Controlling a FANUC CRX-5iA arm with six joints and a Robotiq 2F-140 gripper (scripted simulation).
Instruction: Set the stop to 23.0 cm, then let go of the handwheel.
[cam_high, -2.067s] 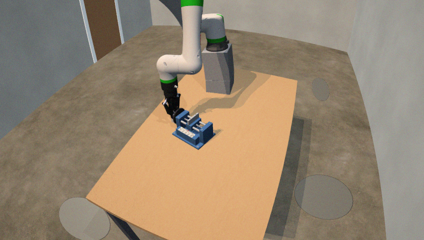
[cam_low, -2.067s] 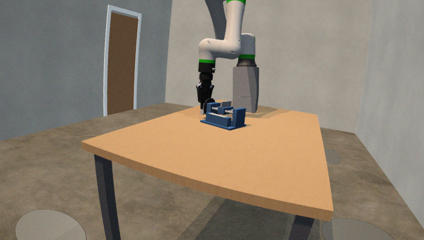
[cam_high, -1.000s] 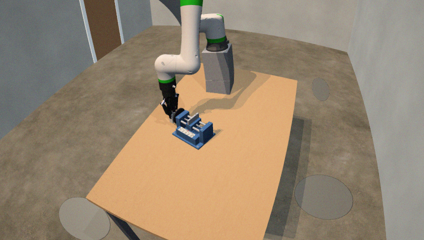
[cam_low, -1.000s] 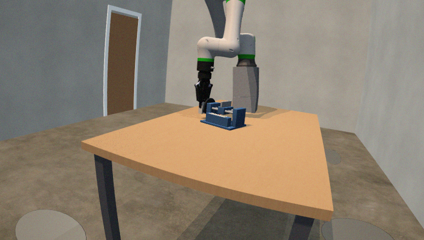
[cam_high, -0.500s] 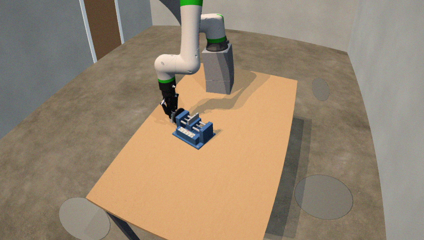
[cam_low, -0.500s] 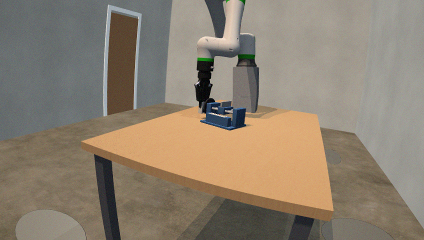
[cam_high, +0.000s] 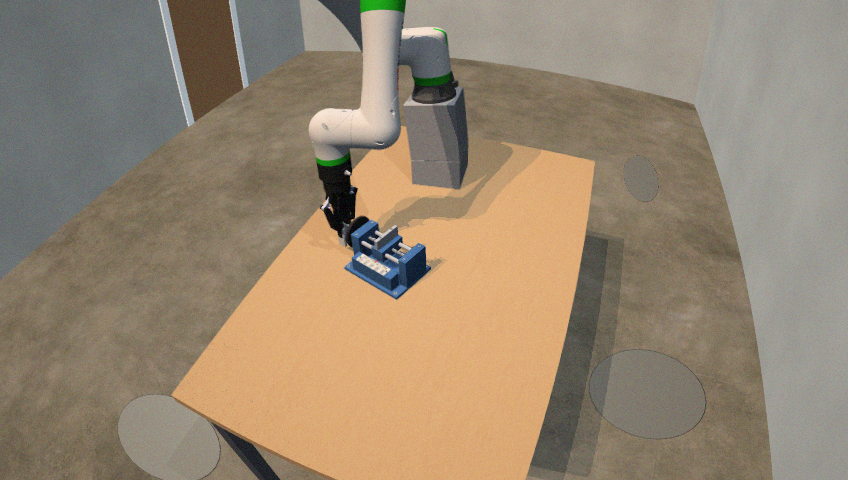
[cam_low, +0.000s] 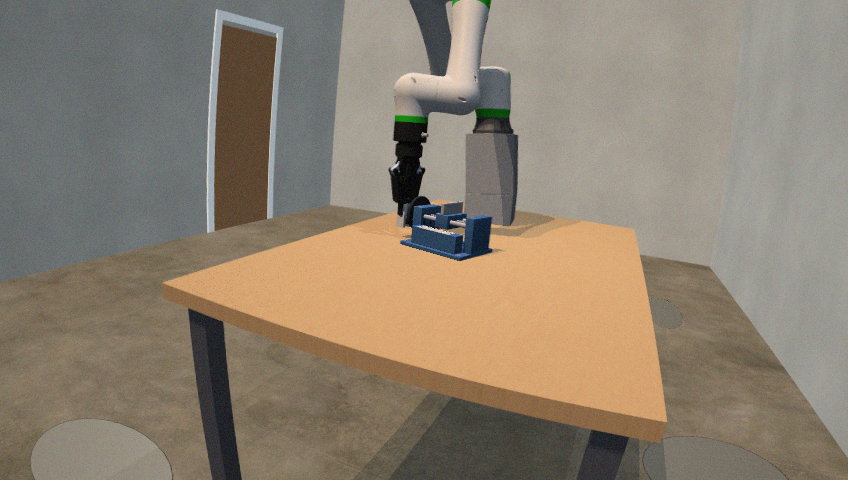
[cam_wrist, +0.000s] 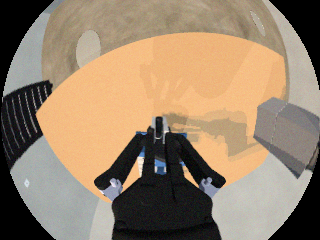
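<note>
Right now the black handwheel is 20 mm to the left of my hand and 10 mm below it. Also, from my hand: grey stop plate: 30 mm ahead, 140 mm to the left, 20 mm above.
</note>
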